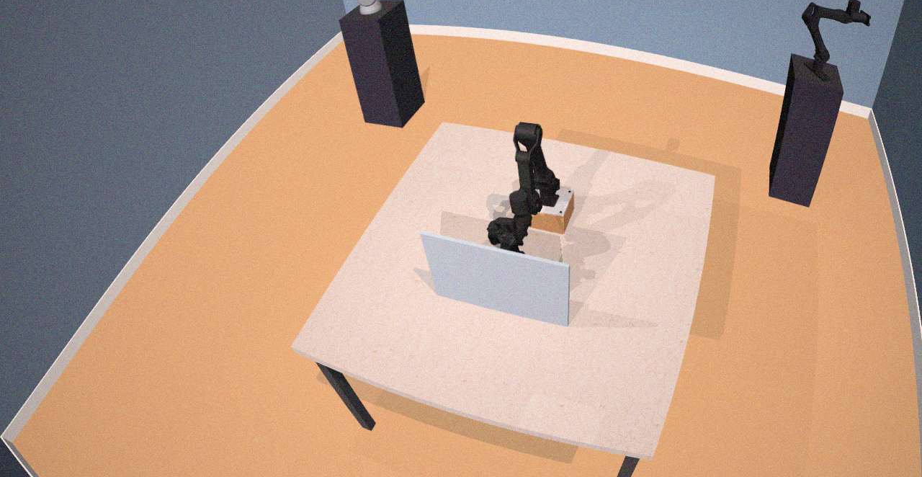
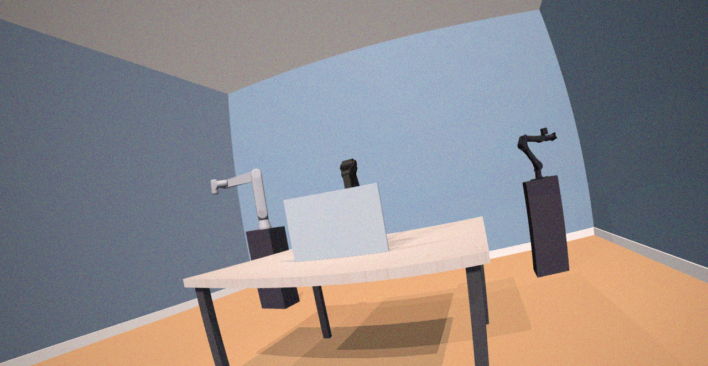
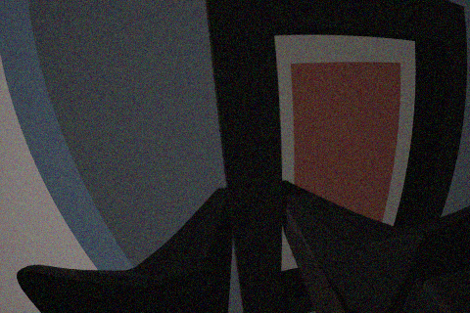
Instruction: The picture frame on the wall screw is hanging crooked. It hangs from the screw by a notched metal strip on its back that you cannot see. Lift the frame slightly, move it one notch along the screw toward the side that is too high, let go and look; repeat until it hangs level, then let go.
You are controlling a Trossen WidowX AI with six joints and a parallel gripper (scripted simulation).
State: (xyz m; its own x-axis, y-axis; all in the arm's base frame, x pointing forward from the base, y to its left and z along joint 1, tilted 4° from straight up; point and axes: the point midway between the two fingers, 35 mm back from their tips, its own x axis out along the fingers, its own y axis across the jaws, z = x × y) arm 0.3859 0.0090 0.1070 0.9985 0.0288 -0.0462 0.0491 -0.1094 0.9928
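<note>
Now: gripper tip 5 cm above the picture frame, 1 cm to the right of it and 1 cm short of it. Also, from my gripper tip: grey wall panel (6 cm below, 2 cm ahead, 1 cm to the right).
</note>
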